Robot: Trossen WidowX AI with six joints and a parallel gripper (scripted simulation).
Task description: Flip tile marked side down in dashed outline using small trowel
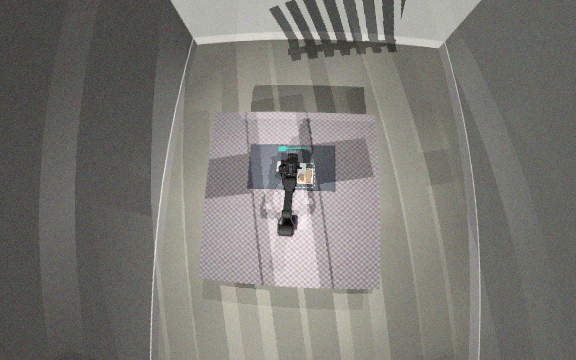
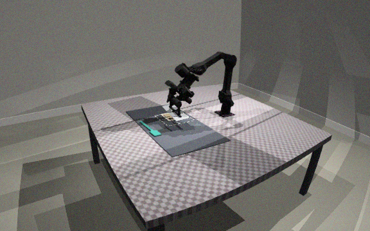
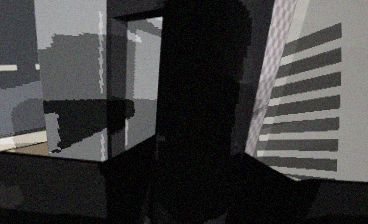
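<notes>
Now: the tile 80 mm behind my gripper tip, 70 mm to the right of it and 110 mm below it. Round my gripper tip: dark mat 20 mm to the left, 140 mm below; then slim teal tool 140 mm ahead, 20 mm to the left, 110 mm below.
</notes>
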